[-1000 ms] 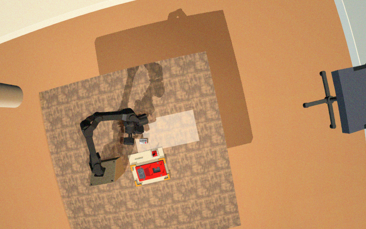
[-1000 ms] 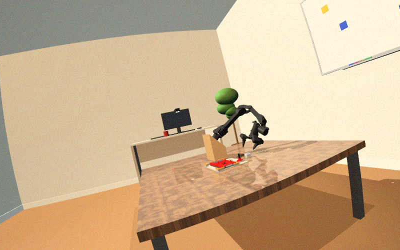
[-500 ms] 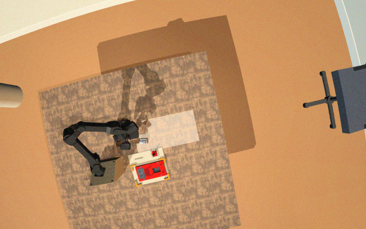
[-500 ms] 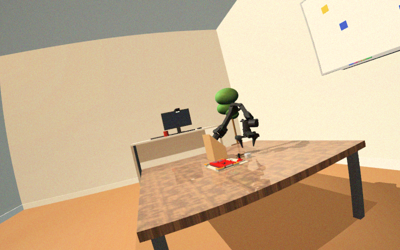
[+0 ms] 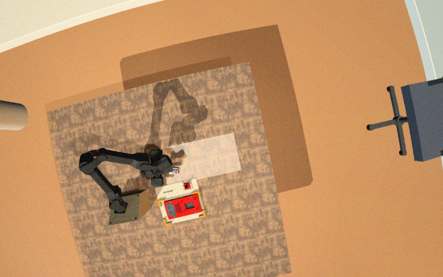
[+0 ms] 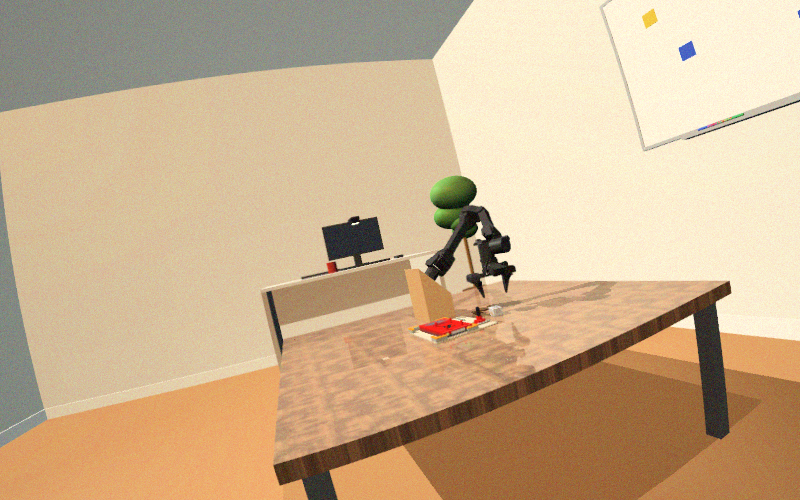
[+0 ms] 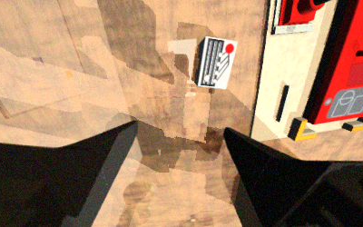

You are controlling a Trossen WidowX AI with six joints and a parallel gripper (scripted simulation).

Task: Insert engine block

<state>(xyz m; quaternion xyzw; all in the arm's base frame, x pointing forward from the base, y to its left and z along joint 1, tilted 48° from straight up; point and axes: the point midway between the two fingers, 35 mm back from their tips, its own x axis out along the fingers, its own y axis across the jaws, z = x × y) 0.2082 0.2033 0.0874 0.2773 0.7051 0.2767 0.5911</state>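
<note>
Right now my gripper tip is 60 mm short of the engine block, 50 mm above it and 30 mm to the left of it. The rest, counted from my gripper tip: cream base plate 230 mm to the right, 90 mm ahead, 50 mm below.
</note>
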